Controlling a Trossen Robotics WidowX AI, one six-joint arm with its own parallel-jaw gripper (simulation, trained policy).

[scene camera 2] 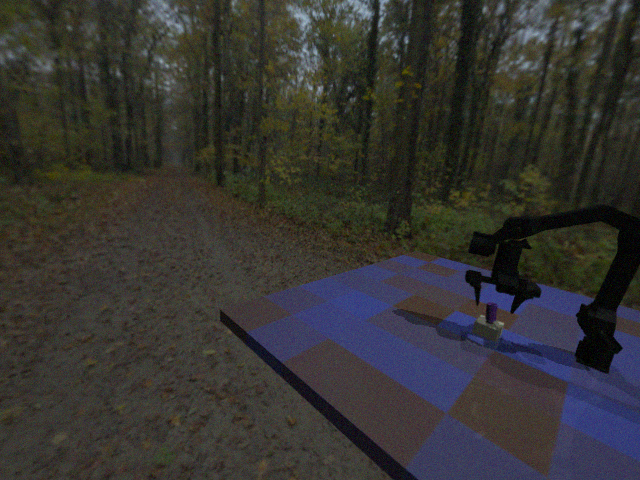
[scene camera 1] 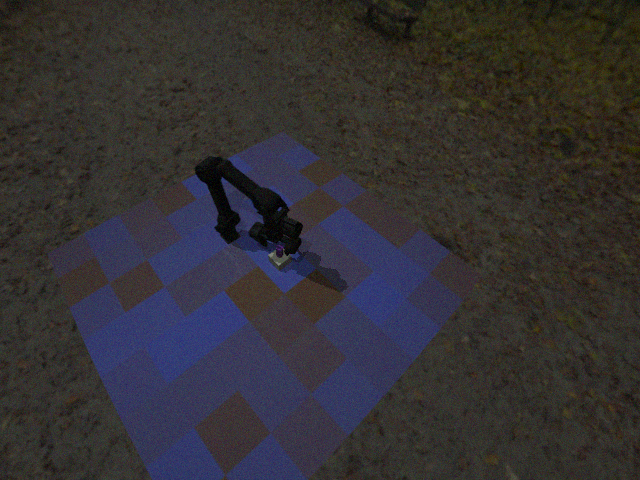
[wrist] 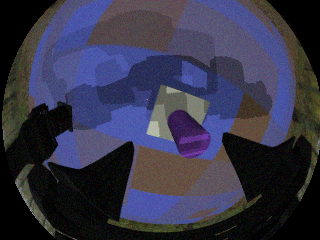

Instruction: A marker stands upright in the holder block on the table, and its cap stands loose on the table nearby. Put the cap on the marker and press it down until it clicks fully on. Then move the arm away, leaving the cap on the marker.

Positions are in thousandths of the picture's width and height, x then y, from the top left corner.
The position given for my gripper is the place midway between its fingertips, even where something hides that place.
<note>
In view: my gripper (scene camera 2: 771, 645) and a purple cap (wrist: 598, 581).
My gripper also shows in scene camera 1 (scene camera 1: 432, 522) and in the wrist view (wrist: 564, 594).
</note>
